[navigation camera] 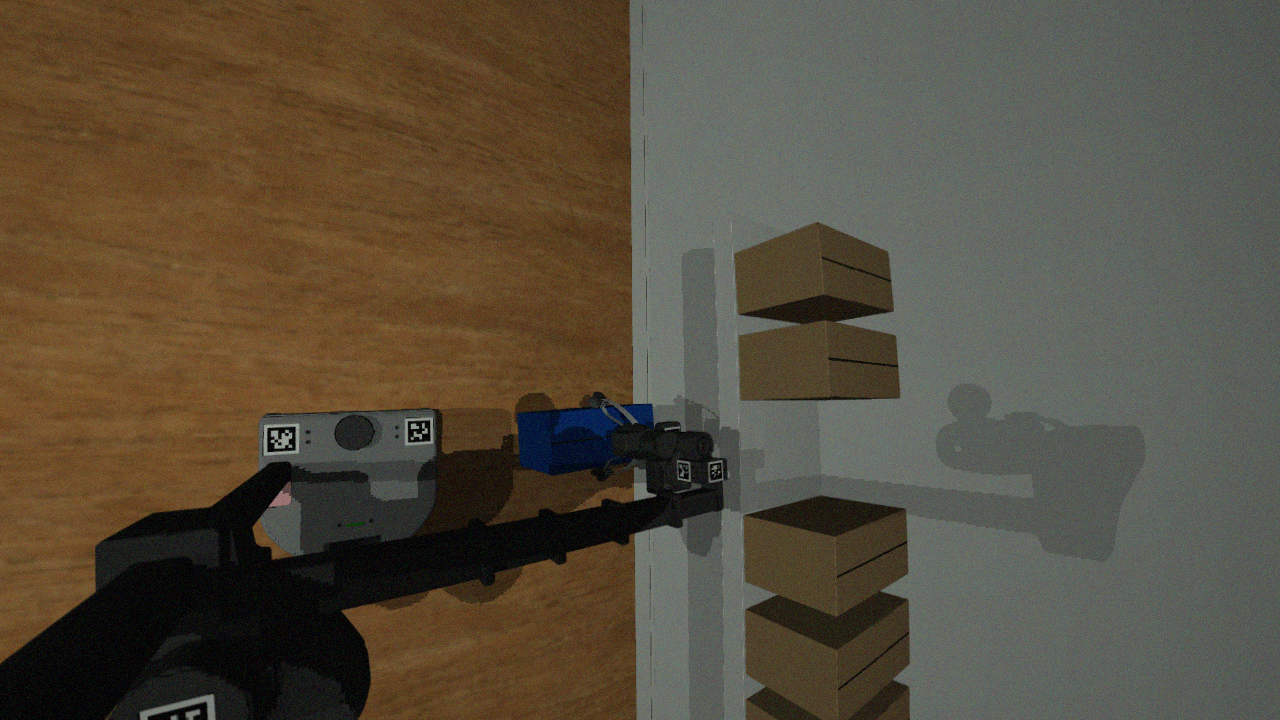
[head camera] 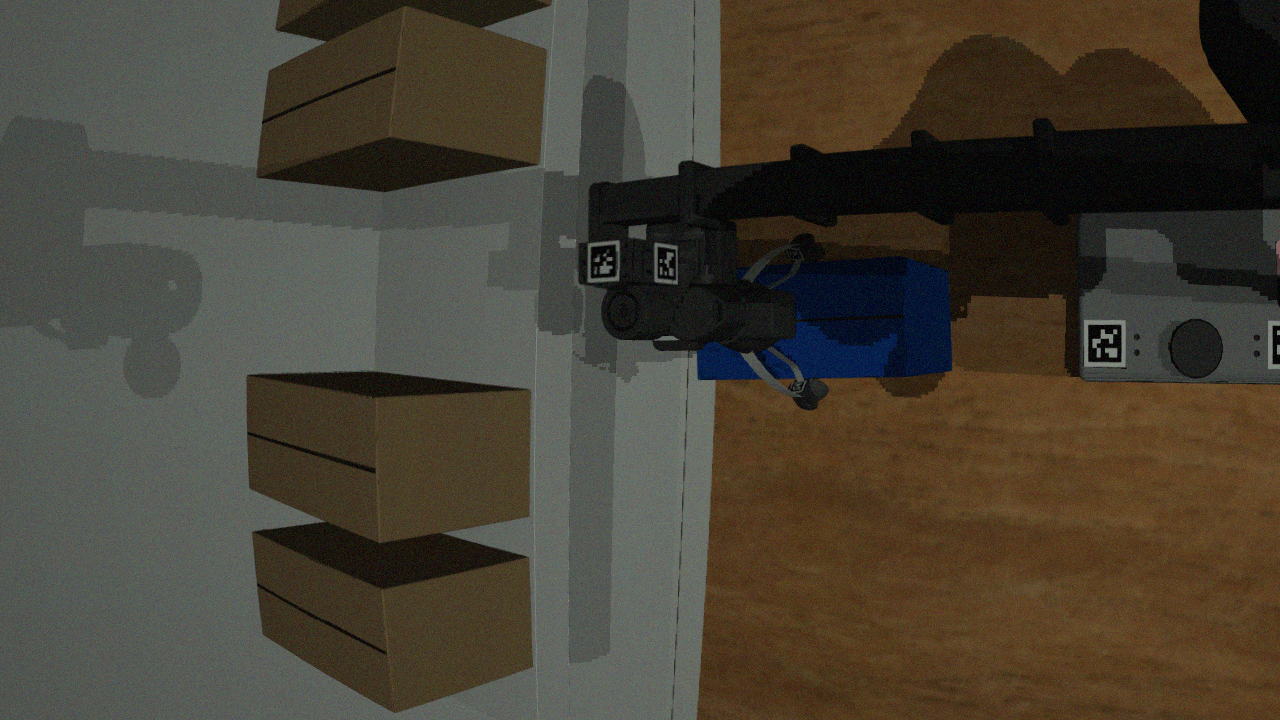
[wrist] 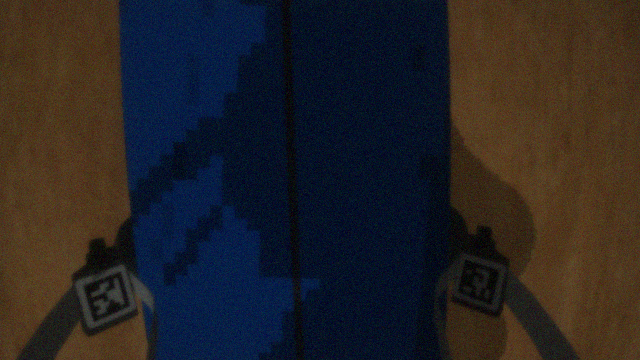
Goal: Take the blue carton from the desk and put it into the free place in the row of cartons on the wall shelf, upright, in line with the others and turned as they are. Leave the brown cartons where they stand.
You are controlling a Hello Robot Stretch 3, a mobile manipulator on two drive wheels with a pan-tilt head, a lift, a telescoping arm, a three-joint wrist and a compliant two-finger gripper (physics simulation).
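Frame: origin at the robot's base, x ahead, y left, z up, level; centimetres.
Seen in the pictures: gripper, fingertip midpoint: (navigation camera: 594, 435) (head camera: 815, 321) (wrist: 295, 238); robot's base, link origin: (navigation camera: 353, 431) (head camera: 1192, 345).
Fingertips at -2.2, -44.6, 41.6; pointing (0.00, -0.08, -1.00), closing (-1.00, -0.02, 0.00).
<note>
Offsets run from my fingertips to a thing's middle, as dx, dy, dz. Level surfaces: height alone.
The blue carton @[+0.0, +0.0, -4.0] (head camera: 926, 322) (navigation camera: 546, 443) (wrist: 360, 125) is between the two fingers of my gripper (head camera: 807, 319) (navigation camera: 599, 435) (wrist: 295, 238), which is shut on it. In the wrist view both fingertips are at the carton's sides, and its dark line runs slightly aslant. In the head view the carton is right of the shelf @[dz +28.6] (head camera: 456, 349), off it, about level with the gap in the row. Brown cartons stand on both sides of the gap, one above it @[-20.6, -26.2, +37.6] (head camera: 474, 102) (navigation camera: 792, 564) and one below it @[+12.0, -27.4, +37.6] (head camera: 452, 465) (navigation camera: 783, 368) in the head view. The desk does not show.
Further brown cartons @[+28.3, -28.0, +37.6] (head camera: 460, 617) (navigation camera: 778, 273) stand in the row. My arm (head camera: 966, 179) (navigation camera: 537, 537) reaches across above the wooden floor @[dz -41.6] (head camera: 984, 537) (navigation camera: 313, 223). My grey base (head camera: 1154, 358) (navigation camera: 384, 474) is beyond the carton from the wall (head camera: 116, 537) (navigation camera: 1074, 179). Shadows fall on the wall.
</note>
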